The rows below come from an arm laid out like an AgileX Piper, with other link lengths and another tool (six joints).
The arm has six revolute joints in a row. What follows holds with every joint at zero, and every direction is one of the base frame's. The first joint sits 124.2 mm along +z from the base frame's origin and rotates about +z. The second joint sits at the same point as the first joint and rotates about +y. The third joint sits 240 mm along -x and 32.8 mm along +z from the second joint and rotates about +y. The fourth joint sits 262.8 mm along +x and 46.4 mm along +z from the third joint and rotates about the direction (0.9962, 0, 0.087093). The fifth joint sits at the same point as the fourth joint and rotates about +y. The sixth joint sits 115.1 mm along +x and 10.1 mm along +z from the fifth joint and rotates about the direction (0.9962, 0, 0.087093). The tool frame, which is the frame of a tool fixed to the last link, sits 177.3 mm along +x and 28 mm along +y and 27.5 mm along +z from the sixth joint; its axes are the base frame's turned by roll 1.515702, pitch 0.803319 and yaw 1.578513 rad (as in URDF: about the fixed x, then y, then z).
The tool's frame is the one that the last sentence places.
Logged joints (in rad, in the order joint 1, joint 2, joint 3, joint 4, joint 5, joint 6), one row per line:
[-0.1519 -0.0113 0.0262 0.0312 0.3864 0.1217]
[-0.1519 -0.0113 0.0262 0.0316 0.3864 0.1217]
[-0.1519 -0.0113 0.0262 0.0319 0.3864 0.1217]
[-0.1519 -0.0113 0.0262 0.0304 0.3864 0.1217]
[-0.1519 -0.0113 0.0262 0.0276 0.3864 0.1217]
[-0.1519 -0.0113 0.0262 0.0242 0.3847 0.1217]
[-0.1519 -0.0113 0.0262 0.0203 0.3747 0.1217]
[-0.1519 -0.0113 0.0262 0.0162 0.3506 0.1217]
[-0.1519 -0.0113 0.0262 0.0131 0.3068 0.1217]
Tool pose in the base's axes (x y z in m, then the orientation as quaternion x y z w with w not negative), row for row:
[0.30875 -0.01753 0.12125 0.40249 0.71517 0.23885 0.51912]
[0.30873 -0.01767 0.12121 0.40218 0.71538 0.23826 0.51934]
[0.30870 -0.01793 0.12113 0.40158 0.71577 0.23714 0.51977]
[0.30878 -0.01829 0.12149 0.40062 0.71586 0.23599 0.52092]
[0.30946 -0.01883 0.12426 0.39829 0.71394 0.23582 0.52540]
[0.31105 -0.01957 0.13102 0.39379 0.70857 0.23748 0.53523]
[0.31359 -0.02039 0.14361 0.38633 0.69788 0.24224 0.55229]
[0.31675 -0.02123 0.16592 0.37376 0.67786 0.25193 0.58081]
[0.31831 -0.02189 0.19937 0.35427 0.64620 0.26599 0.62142]
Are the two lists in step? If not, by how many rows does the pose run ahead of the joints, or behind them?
The pose runs 2 rows ahead of the joints: the pose in row i belongs to the joints in row i + 2.
